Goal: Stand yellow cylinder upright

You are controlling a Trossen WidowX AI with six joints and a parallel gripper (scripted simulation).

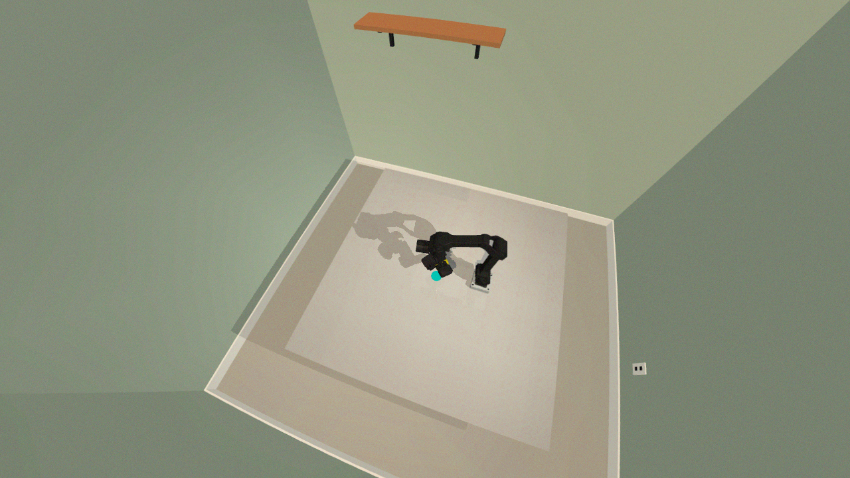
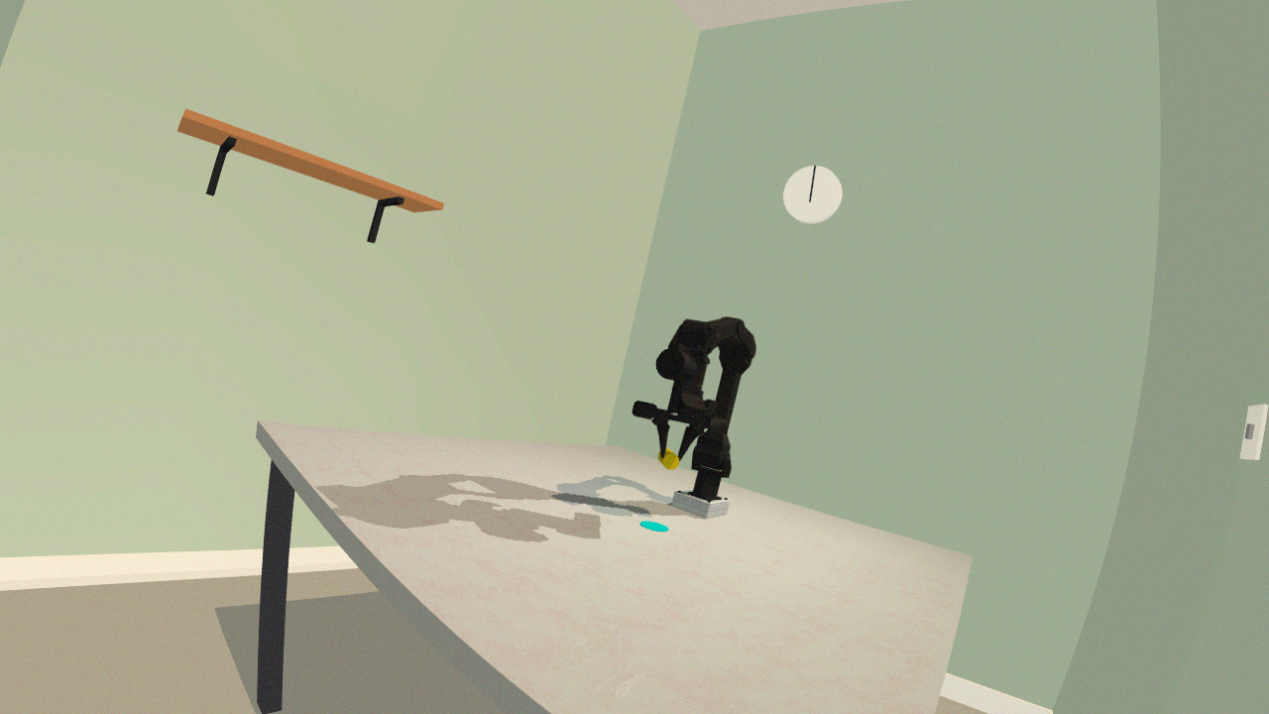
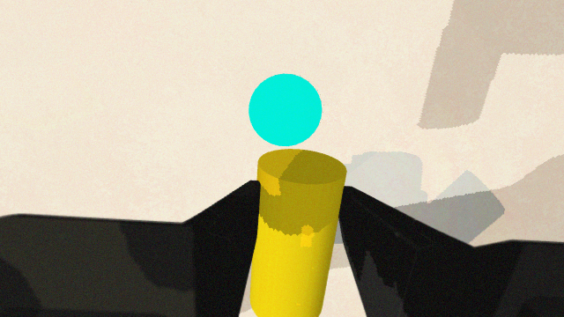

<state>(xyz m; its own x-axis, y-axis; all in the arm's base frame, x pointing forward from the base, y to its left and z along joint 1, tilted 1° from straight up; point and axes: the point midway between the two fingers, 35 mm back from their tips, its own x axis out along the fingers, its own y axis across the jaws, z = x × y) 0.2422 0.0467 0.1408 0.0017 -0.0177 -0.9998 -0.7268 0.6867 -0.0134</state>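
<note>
Now: the cyan circle 14 cm below my gripper tip. From my gripper tip the other things lie so: yellow cylinder: 1 cm behind, 2 cm to the right.
</note>
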